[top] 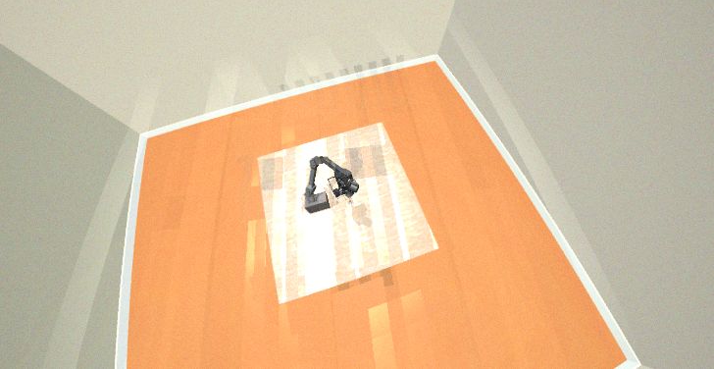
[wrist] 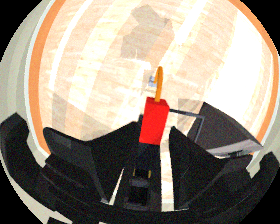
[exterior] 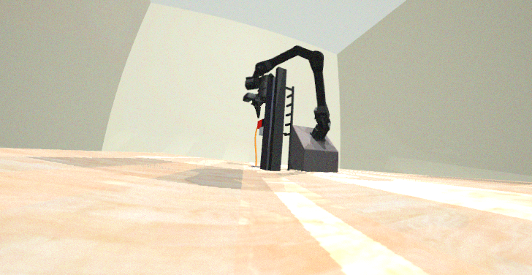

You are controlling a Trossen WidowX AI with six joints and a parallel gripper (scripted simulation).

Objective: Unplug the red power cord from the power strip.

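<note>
Now: gripper tip 10 mm past the red plug, 20 mm to the right of it and 20 mm above it.
</note>
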